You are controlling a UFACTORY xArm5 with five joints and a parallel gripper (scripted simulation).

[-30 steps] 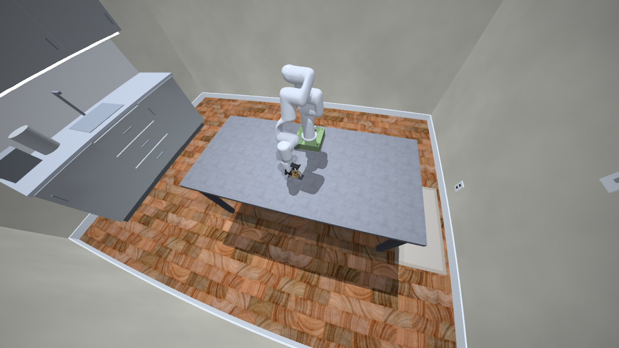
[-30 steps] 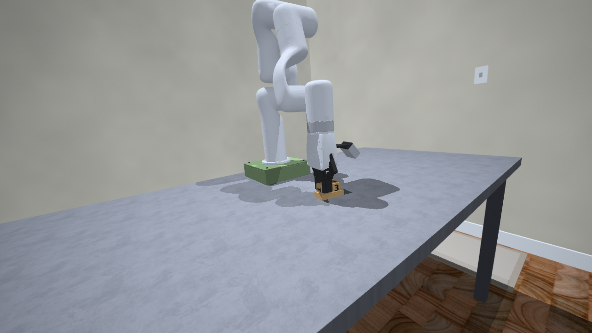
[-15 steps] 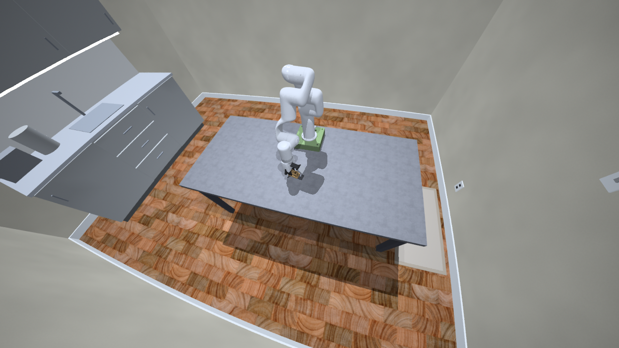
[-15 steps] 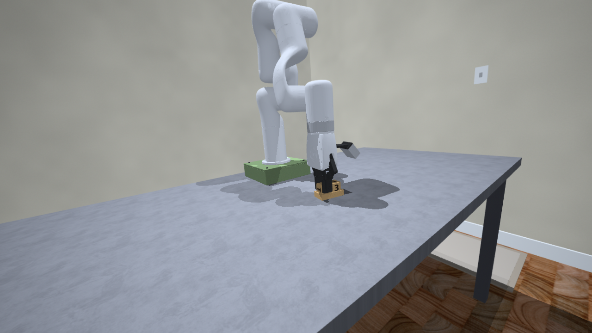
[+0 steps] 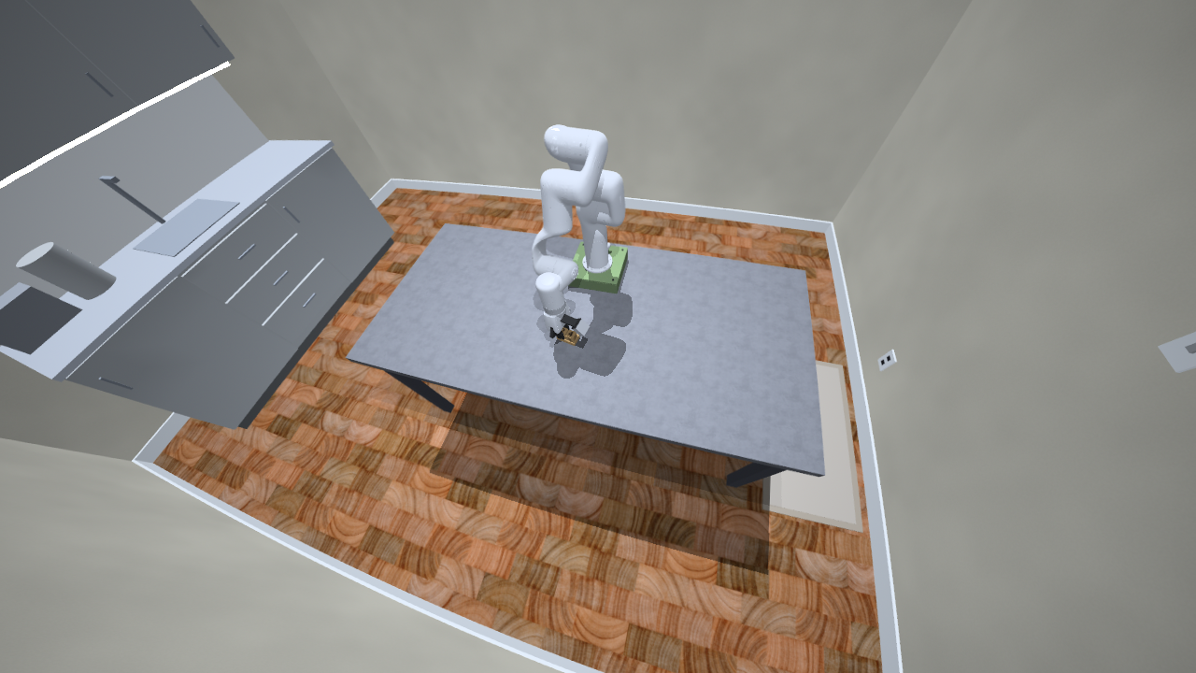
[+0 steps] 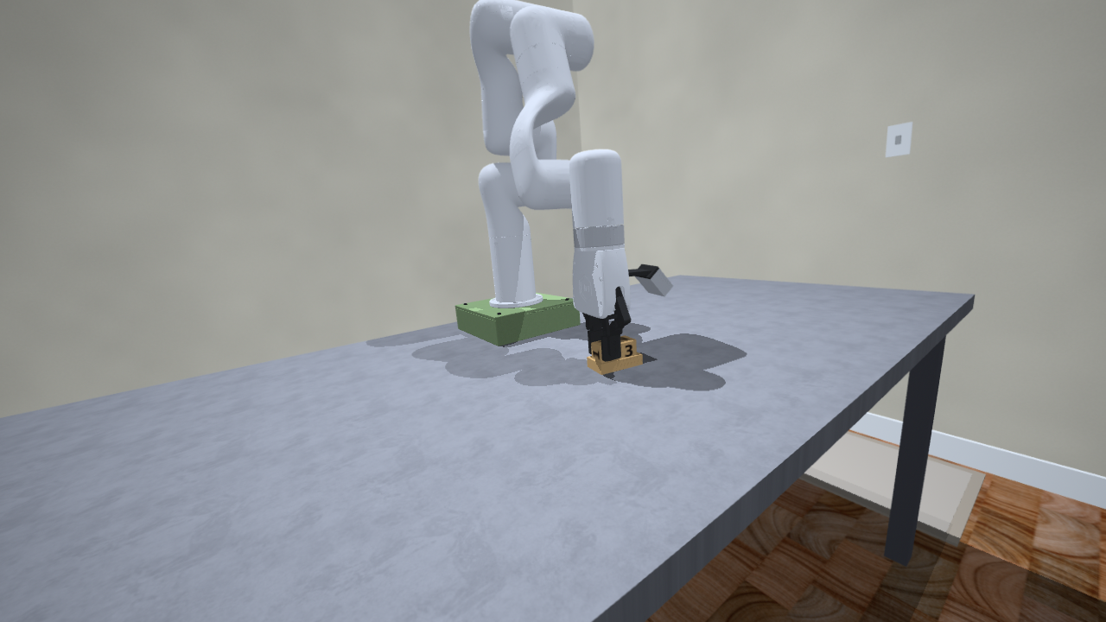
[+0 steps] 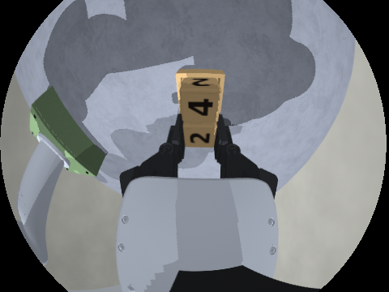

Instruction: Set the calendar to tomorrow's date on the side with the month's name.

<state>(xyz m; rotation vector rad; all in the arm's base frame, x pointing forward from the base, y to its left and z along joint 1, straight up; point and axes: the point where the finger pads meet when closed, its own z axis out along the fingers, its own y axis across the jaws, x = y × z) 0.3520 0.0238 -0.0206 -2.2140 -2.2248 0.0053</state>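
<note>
The wooden calendar tray lies 30 mm below my hand and 20 mm to the left of it.
</note>
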